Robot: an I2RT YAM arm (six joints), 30 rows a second.
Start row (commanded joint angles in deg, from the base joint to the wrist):
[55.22 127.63 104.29 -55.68 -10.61 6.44]
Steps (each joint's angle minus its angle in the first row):
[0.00 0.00 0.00 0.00 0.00 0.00]
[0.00 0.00 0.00 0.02 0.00 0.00]
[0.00 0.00 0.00 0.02 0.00 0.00]
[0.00 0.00 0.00 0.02 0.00 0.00]
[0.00 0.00 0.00 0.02 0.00 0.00]
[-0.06 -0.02 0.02 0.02 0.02 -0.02]
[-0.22 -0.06 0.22 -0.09 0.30 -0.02]
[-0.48 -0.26 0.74 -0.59 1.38 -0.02]
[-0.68 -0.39 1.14 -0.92 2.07 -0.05]
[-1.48 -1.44 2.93 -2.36 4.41 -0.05]
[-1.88 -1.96 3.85 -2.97 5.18 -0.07]
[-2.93 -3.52 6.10 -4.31 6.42 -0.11]
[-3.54 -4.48 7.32 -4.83 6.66 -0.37]
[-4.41 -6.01 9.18 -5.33 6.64 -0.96]
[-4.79 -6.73 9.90 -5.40 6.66 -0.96]
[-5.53 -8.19 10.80 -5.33 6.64 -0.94]
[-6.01 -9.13 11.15 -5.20 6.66 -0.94]
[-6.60 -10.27 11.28 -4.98 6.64 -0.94]
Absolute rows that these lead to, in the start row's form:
[55.22 127.63 104.29 -55.68 -10.61 6.44]
[55.22 127.63 104.29 -55.66 -10.61 6.44]
[55.22 127.63 104.29 -55.66 -10.61 6.44]
[55.22 127.63 104.29 -55.66 -10.61 6.44]
[55.22 127.63 104.29 -55.66 -10.61 6.44]
[55.16 127.61 104.31 -55.66 -10.59 6.42]
[55.00 127.57 104.51 -55.77 -10.31 6.42]
[54.74 127.37 105.03 -56.27 -9.23 6.42]
[54.54 127.24 105.43 -56.60 -8.54 6.39]
[53.74 126.19 107.22 -58.04 -6.20 6.39]
[53.34 125.67 108.14 -58.65 -5.43 6.37]
[52.29 124.11 110.39 -59.99 -4.19 6.33]
[51.68 123.15 111.61 -60.51 -3.95 6.07]
[50.81 121.62 113.47 -61.01 -3.97 5.48]
[50.43 120.90 114.19 -61.08 -3.95 5.48]
[49.69 119.44 115.09 -61.01 -3.97 5.50]
[49.21 118.50 115.44 -60.88 -3.95 5.50]
[48.62 117.36 115.57 -60.66 -3.97 5.50]

